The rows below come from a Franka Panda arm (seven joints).
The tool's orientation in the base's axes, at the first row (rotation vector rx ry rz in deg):
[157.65 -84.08 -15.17]
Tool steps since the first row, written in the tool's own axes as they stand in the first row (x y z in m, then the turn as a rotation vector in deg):
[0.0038 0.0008 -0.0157 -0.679 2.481 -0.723]
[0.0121 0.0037 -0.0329 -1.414 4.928 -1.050]
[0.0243 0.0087 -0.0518 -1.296 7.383 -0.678]
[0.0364 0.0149 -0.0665 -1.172 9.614 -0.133]
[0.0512 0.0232 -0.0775 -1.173 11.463 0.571]
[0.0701 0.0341 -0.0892 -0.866 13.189 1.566]
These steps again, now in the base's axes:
[0.0038 -0.0047 0.0150 -2.302 -0.879 1.033]
[0.0086 -0.0143 0.0310 -4.668 -1.666 1.680]
[0.0141 -0.0285 0.0484 -6.683 -3.113 1.517]
[0.0179 -0.0430 0.0617 -8.536 -4.428 1.163]
[0.0208 -0.0606 0.0711 -10.168 -5.414 0.635]
[0.0240 -0.0831 0.0809 -11.575 -6.566 -0.234]

